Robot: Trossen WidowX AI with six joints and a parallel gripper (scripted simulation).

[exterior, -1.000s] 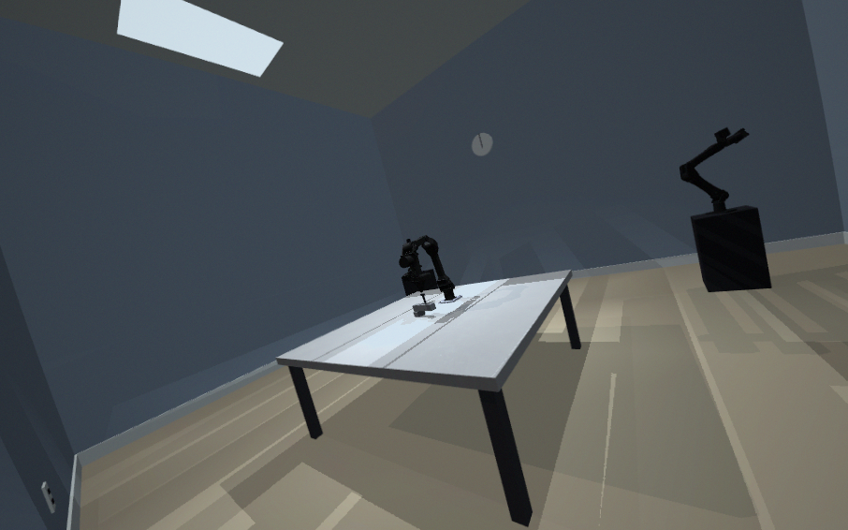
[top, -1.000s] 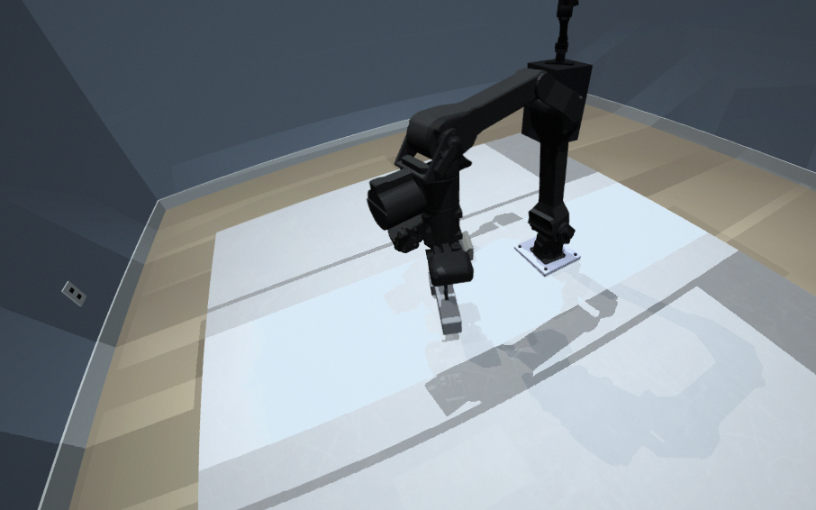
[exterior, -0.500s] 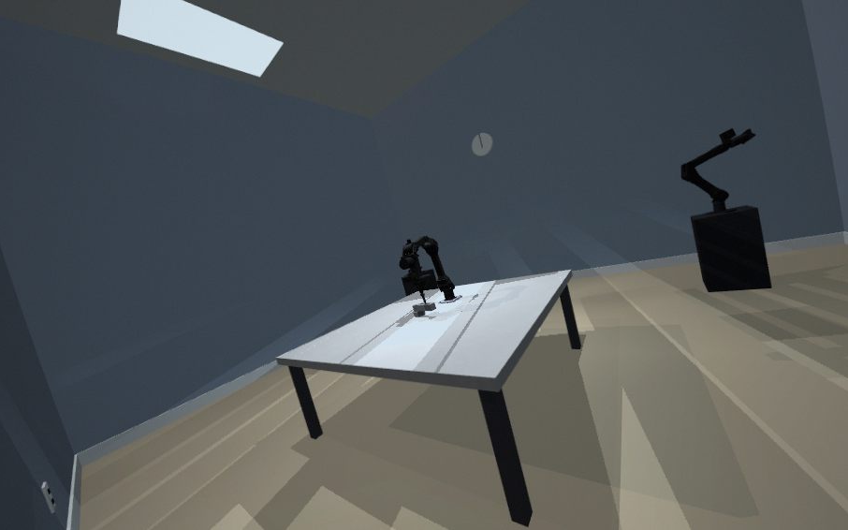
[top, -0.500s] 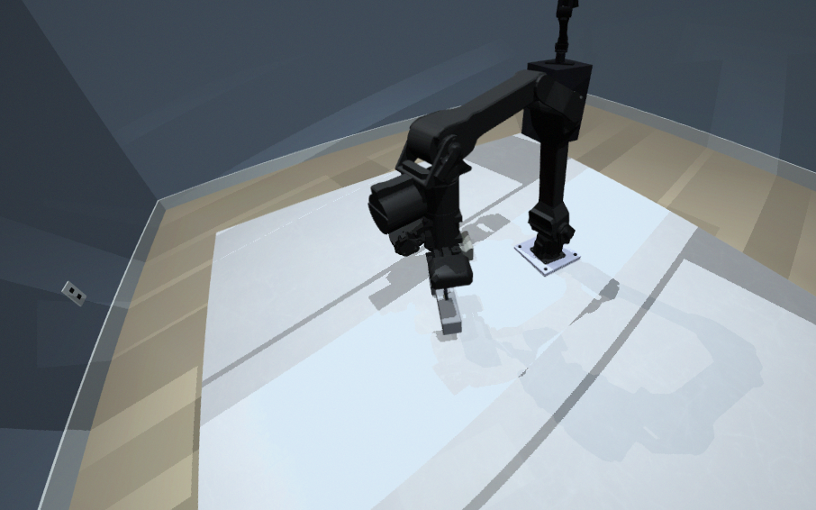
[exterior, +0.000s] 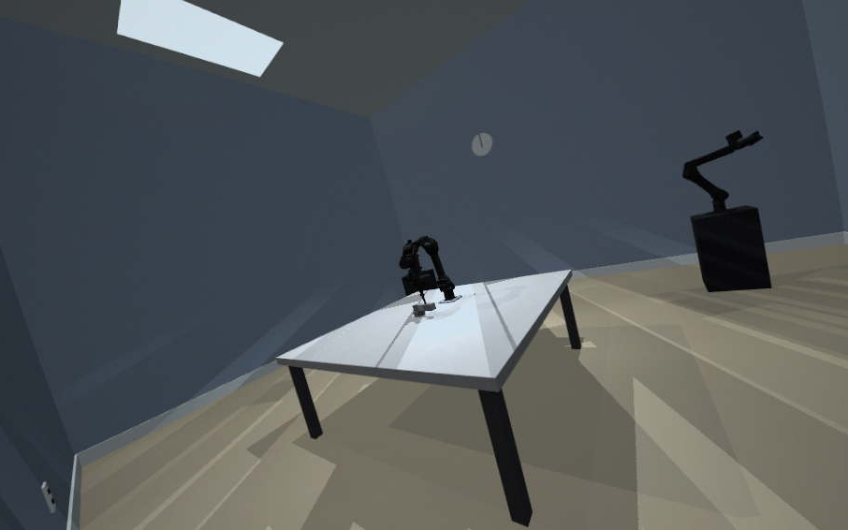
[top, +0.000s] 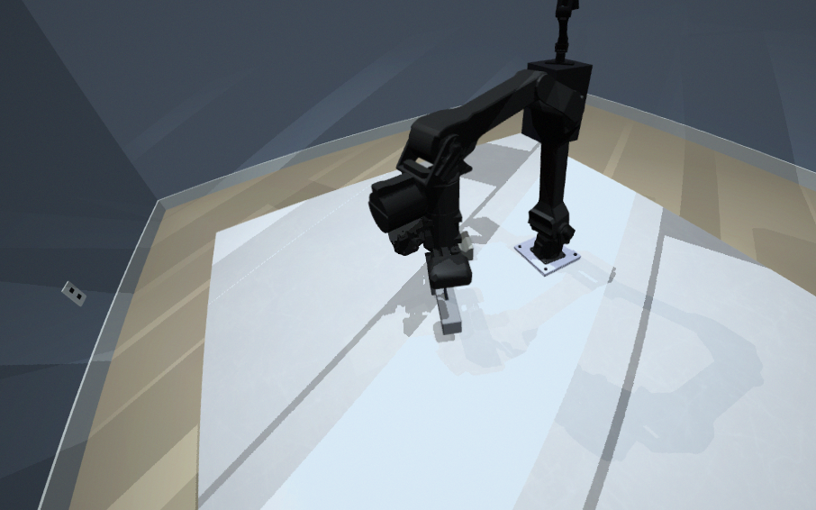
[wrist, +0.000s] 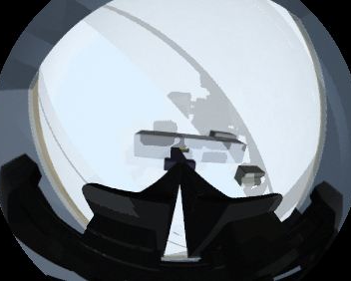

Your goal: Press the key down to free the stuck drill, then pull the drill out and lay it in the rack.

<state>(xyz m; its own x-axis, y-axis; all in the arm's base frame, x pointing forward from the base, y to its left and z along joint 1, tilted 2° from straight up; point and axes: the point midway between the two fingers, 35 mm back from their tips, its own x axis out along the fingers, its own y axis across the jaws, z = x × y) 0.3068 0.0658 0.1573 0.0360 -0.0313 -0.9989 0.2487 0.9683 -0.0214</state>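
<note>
Right now the drill is 20 mm behind my gripper tip, 50 mm to the right of it and 80 mm below it. Round my gripper tip: grey rack 130 mm behind, 170 mm to the right, 110 mm below; dark piece 30 mm below.
</note>
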